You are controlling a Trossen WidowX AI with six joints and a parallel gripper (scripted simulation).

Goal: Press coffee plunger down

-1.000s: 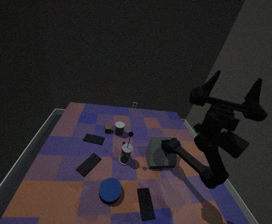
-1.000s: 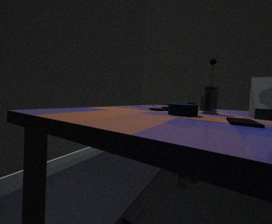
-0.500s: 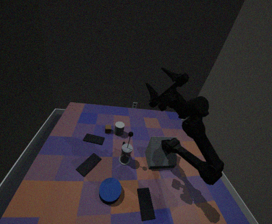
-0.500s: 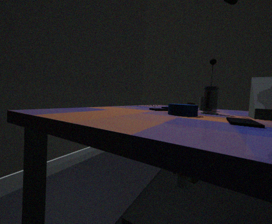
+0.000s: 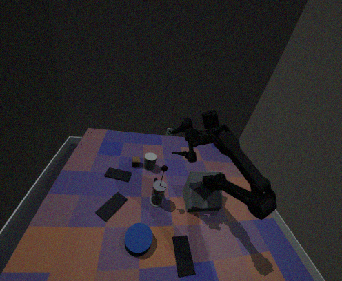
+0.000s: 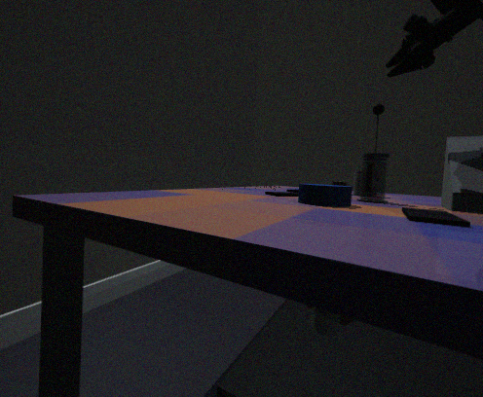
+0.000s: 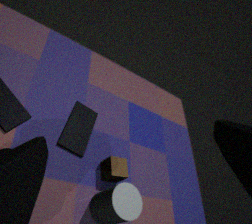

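Right now the coffee press is 20 mm ahead of my gripper tip, 30 mm to the left of it and 250 mm below it. Round my gripper tip: blue disc 120 mm ahead, 230 mm to the left, 360 mm below.
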